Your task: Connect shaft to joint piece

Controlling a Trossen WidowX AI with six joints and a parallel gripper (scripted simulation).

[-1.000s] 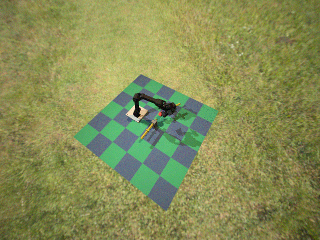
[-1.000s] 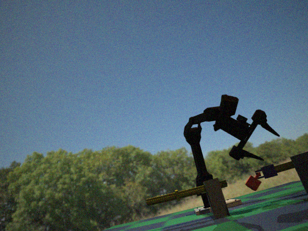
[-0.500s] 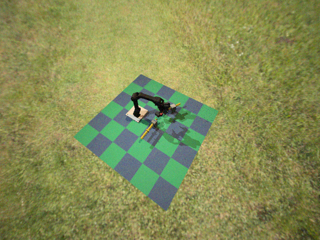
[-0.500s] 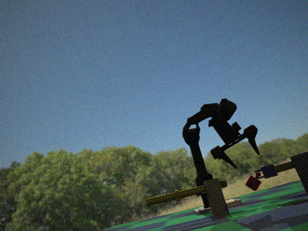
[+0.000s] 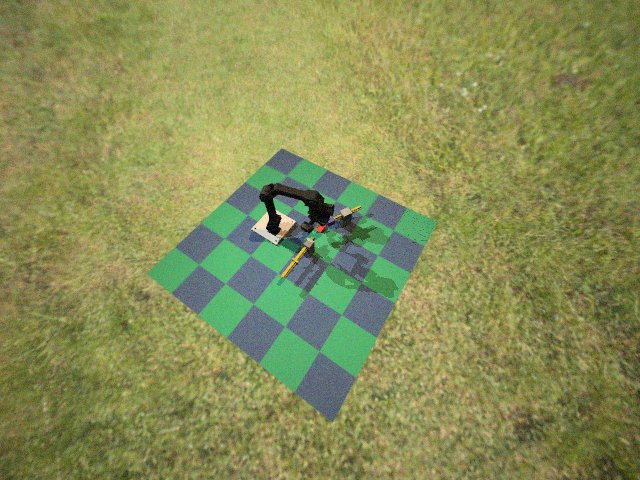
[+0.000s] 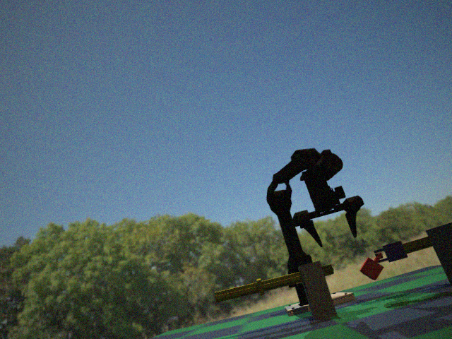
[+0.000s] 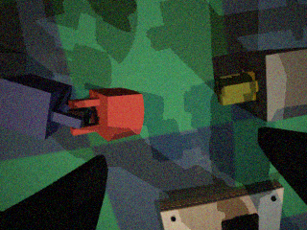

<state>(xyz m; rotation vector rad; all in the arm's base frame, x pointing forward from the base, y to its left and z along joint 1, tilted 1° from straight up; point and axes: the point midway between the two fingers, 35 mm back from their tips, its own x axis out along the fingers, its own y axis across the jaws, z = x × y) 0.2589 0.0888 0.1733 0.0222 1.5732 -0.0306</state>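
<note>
Right now my gripper tip is 1 cm short of the red square joint piece, 6 cm to the right of it and 8 cm above it.
</note>
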